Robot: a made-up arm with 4 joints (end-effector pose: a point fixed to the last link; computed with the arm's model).
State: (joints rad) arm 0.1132 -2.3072 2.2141 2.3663
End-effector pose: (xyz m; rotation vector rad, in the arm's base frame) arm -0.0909 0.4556 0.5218 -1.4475 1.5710 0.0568
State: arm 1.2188 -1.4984 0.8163 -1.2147
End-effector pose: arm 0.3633 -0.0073 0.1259 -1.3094 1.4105 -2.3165
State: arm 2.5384 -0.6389 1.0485 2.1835
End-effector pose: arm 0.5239 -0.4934 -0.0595 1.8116 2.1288 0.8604
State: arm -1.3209 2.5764 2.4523 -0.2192
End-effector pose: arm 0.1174 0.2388 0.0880 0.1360 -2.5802 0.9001
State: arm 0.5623 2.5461 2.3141 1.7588
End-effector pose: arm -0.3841 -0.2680 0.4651 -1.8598 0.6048 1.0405
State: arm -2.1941 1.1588 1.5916 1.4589
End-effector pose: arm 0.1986 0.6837 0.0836 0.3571 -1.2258 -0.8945
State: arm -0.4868 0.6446 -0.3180 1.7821
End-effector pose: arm 0.6340 -0.0662 0.2053 -0.5638 -0.8101 -2.3247
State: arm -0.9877 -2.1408 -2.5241 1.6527
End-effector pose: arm 0.2536 0.2386 -0.3105 0.3252 -1.9186 1.2434
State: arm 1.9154 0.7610 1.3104 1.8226
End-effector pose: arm 0.4707 -0.3686 -0.3946 -1.2742 -2.1216 0.4936
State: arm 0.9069 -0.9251 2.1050 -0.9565
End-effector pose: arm 0.1452 -0.0524 0.1101 -2.6580 0.5490 -1.0351
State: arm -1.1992 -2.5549 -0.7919 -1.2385
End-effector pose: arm 0.1877 0.3802 0.0392 0.2139 -0.7495 -2.1462
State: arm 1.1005 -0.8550 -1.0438 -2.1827
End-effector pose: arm 0.5603 -0.3033 0.3752 -0.8500 -0.5213 2.4546
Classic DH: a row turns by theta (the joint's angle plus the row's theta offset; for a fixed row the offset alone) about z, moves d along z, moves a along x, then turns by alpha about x. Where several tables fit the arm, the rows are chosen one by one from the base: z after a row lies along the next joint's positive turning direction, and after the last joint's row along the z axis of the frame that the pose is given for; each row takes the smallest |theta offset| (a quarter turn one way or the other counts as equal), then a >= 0, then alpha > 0; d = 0 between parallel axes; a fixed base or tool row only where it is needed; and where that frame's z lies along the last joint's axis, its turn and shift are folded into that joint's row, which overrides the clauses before.
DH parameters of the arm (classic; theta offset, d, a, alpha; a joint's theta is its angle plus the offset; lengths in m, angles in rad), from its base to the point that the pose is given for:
base (fixed): 1.5708 0.1023 0 1.5708
joint 1: 0 0.1382 -0.057 1.5708
joint 2: 0 -0.1797 -0.0765 -1.5708
joint 3: 0 0.2802 0.0568 1.5708
joint 4: -1.3274 0 0.3323 3.1416
tool (fixed): -2.8981 -0.009 0 0

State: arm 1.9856 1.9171 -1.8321 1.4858
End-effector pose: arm -0.1484 0.2975 -0.1023 -1.1327 1.3841 -0.4341
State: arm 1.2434 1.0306 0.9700 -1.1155
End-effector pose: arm 0.0173 -0.0775 -0.0900 1.6202 -0.8265 -0.4845
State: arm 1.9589 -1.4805 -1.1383 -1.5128
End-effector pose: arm 0.3477 -0.4220 0.0446 -0.6060 -1.6880 1.1591
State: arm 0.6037 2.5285 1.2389 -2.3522
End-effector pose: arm -0.3122 -0.1421 -0.0434 -0.3767 -0.6945 -0.3712
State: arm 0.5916 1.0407 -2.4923 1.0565
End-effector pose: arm -0.0948 -0.3218 -0.1634 -2.1477 0.1834 -0.6657
